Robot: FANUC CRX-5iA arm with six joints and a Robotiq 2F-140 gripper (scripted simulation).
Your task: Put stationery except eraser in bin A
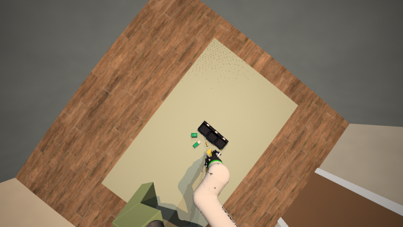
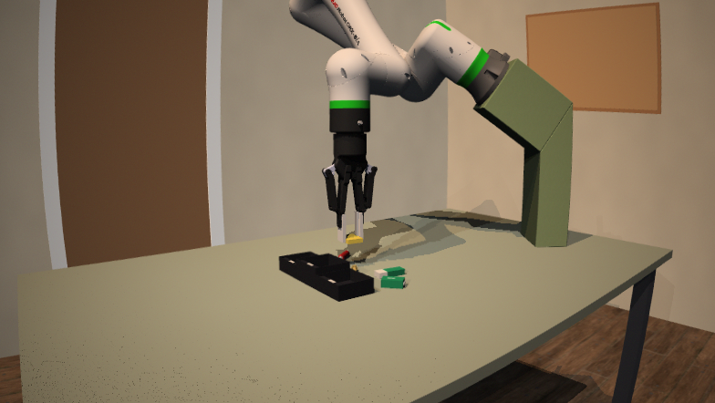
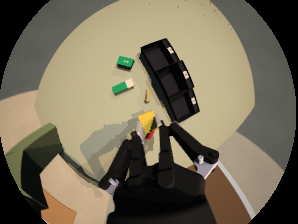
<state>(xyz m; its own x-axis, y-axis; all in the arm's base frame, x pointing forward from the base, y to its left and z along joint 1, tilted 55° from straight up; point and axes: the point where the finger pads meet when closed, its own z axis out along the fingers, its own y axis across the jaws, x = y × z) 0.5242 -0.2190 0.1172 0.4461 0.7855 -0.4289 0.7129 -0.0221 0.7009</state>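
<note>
The brass thing lies 90 mm below my hand, 40 mm ahead of it and 30 mm to the left of it. Round my hand: red piece: 90 mm below, 50 mm to the right, 50 mm behind; then yellow block: 30 mm below; then green-and-white block: 110 mm to the left, 90 mm below, 30 mm ahead.
</note>
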